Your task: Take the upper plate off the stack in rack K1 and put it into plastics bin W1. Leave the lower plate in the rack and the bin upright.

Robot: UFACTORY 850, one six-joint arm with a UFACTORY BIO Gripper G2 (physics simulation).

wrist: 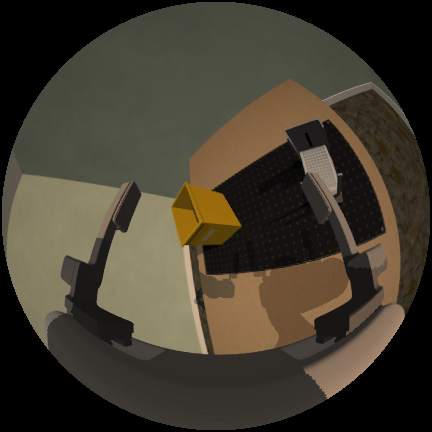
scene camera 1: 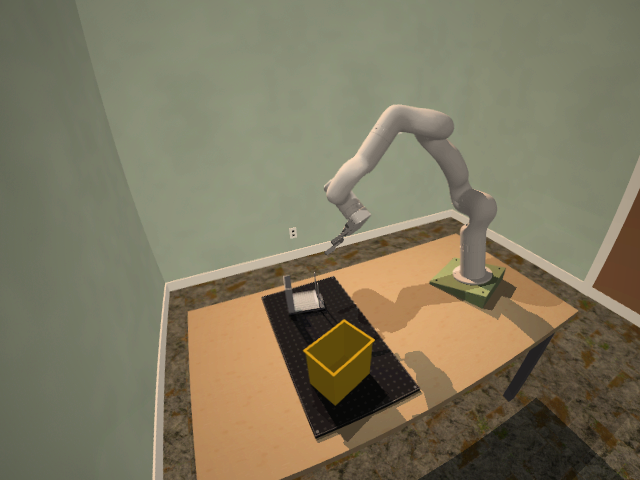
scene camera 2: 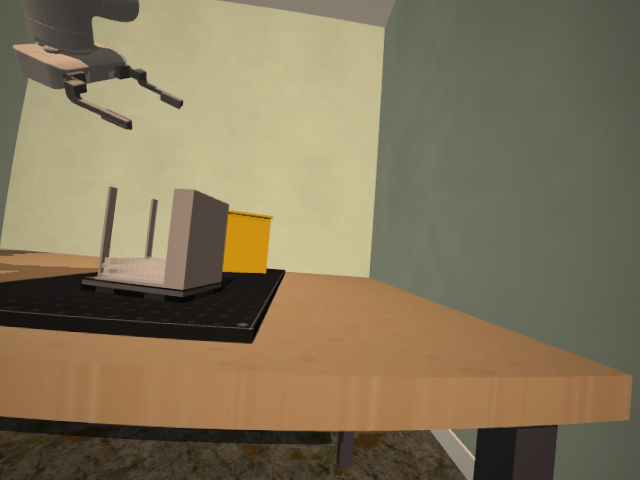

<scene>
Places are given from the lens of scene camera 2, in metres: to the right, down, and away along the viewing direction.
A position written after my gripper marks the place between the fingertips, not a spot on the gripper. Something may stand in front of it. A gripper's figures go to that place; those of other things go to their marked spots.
my gripper (scene camera 2: 158, 113): -0.32, -0.25, 0.45
yellow bin W1 (scene camera 2: 247, 237): -0.22, -0.01, 0.71
plate (scene camera 2: 154, 265): -0.22, 0.03, 0.31
rack post (scene camera 2: 112, 191): -0.29, -0.07, 0.33
The marked spots on the rack post and the yellow bin W1 are 0.40 m apart.
</scene>
